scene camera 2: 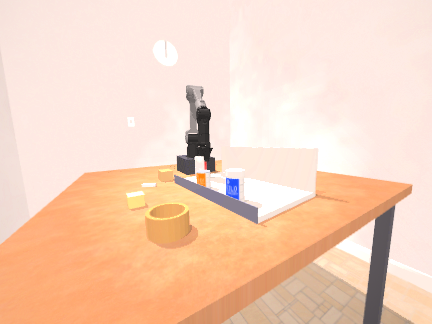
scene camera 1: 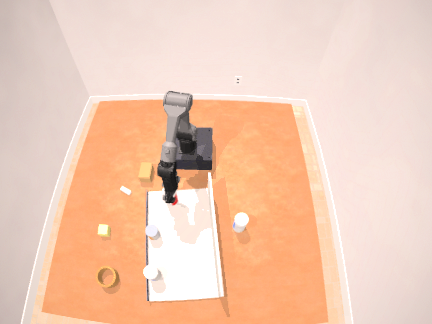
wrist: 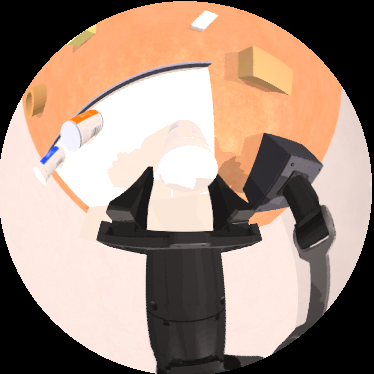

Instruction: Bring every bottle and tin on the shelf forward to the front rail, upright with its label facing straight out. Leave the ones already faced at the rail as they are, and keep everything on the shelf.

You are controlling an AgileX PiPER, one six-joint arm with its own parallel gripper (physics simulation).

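Observation:
A white bottle with a red patch (scene camera 1: 174,200) (scene camera 2: 205,166) (wrist: 187,162) stands upright on the white shelf (scene camera 1: 185,280) (scene camera 2: 280,193) (wrist: 125,120), back from the dark front rail (scene camera 1: 147,210) (scene camera 2: 215,196) (wrist: 150,72). Its rail-facing side looks plain white in the wrist view. My gripper (scene camera 1: 170,198) (wrist: 181,173) is open, with its fingertips on either side of the bottle's top, not holding it. An orange-labelled bottle (scene camera 1: 152,231) (scene camera 2: 201,178) (wrist: 85,129) and a blue-labelled white tin (scene camera 1: 151,272) (scene camera 2: 234,185) (wrist: 50,162) stand upright at the rail, labels towards it.
A white container with a blue patch (scene camera 1: 240,222) stands on the table behind the shelf's back panel (scene camera 1: 216,235) (scene camera 2: 275,165). In front of the rail are a tan block (scene camera 1: 145,172) (scene camera 2: 165,175) (wrist: 265,70), a white piece (scene camera 1: 125,190), a yellow cube (scene camera 1: 103,230) and an ochre ring (scene camera 1: 98,276).

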